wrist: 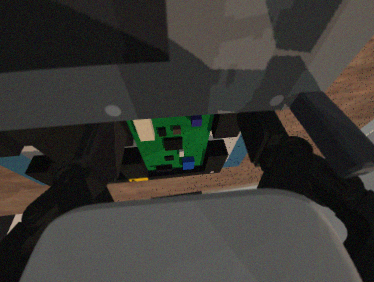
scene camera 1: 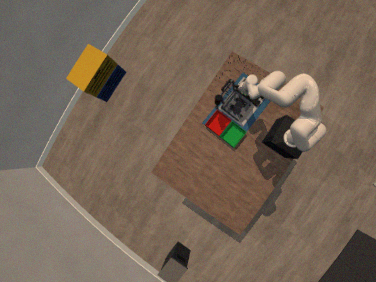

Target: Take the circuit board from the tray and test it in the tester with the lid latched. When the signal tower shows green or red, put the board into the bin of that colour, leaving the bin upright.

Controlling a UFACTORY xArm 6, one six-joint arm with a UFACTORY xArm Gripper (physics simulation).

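Seen in the pictures: gripper, fingertip midpoint: (scene camera 1: pixel 242 93); arm's base at its link origin: (scene camera 1: pixel 292 138).
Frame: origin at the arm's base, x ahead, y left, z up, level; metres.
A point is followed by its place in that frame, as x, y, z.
Note:
The green circuit board (wrist: pixel 176 142) {0.454, -0.213, -0.176} lies in its black tray (wrist: pixel 216 156) {0.494, -0.245, -0.171}, with the upper part hidden by the gripper's body in the wrist view. My gripper (wrist: pixel 176 111) {0.462, -0.165, -0.168} is open, its fingers apart on either side of the board, with nothing held. In the scene view the arm covers the board and fingertips. The grey tester (scene camera 1: pixel 237 106) {0.440, -0.037, -0.130} stands beside the arm's end; its latch state is too small to tell. The red bin (scene camera 1: pixel 218 123) {0.503, 0.144, -0.193} and green bin (scene camera 1: pixel 233 135) {0.348, 0.167, -0.193} stand upright side by side next to the tester. I cannot make out a lit colour on the signal tower.
A blue mat (scene camera 1: pixel 207 120) {0.594, 0.168, -0.198} lies under the tester on the wooden table (scene camera 1: pixel 200 170) {0.430, 0.551, -0.199}. Small dark upright parts stand at the tester's left and upper side. A black block (scene camera 1: pixel 278 136) {0.090, 0.040, -0.006} is by the arm's base. A yellow and blue box (scene camera 1: pixel 90 67) stands far off the table.

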